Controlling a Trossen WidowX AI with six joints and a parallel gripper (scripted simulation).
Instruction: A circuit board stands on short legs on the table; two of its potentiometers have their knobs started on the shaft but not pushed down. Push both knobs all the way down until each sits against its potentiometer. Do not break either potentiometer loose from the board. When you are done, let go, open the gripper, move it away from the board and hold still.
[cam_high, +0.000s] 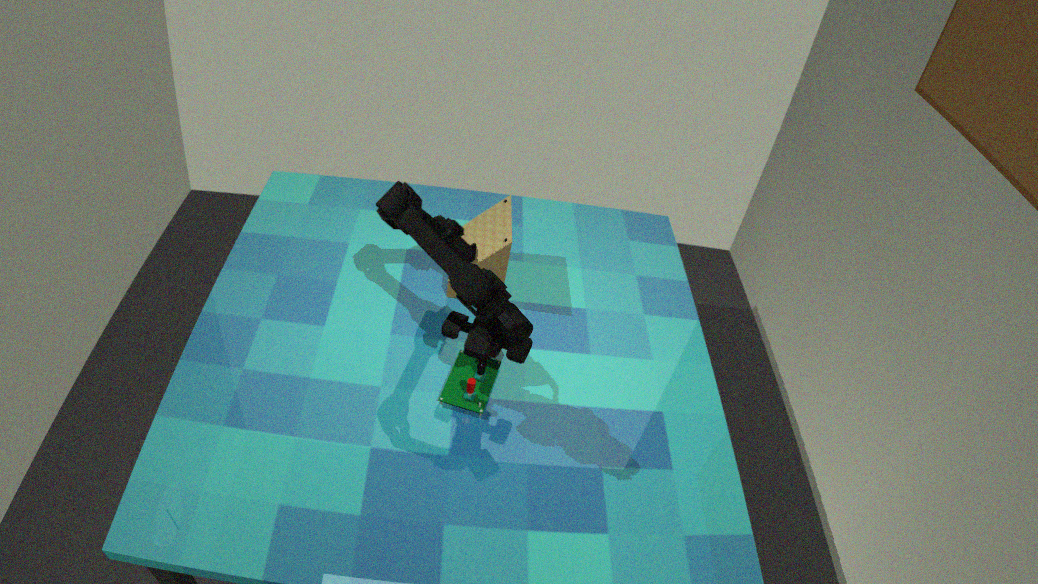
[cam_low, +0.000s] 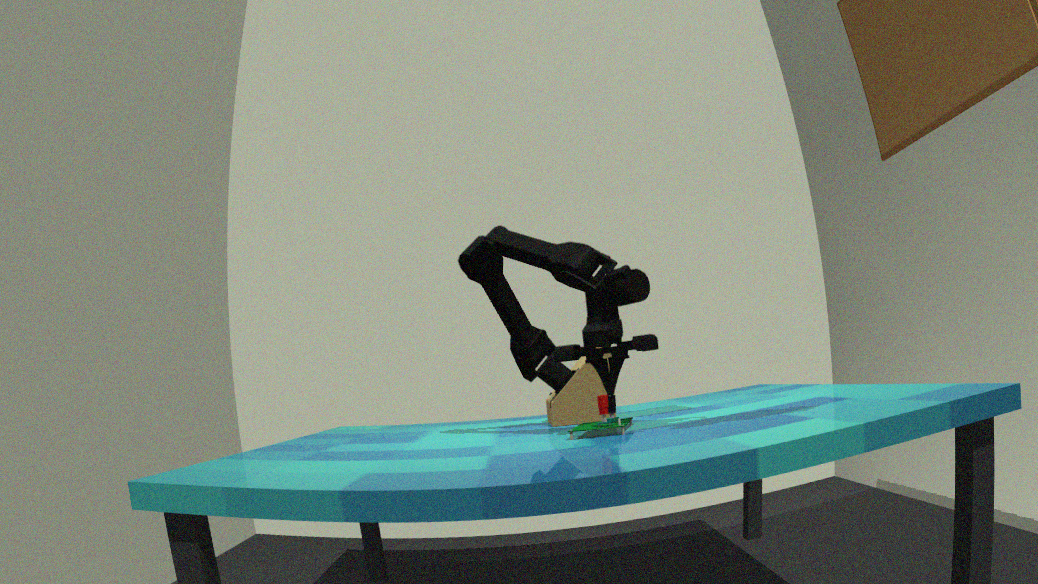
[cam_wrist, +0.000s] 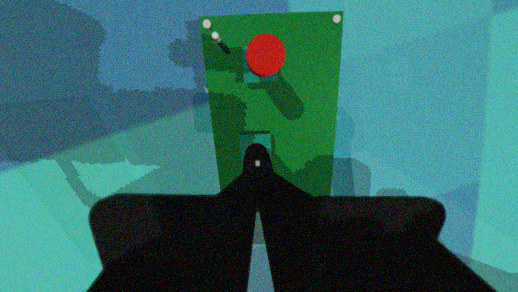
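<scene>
Now: the black knob 1 cm below my gripper tip. The rest, counted from my gripper tip: red knob: 6 cm ahead, 2 cm to the right, 1 cm below.
</scene>
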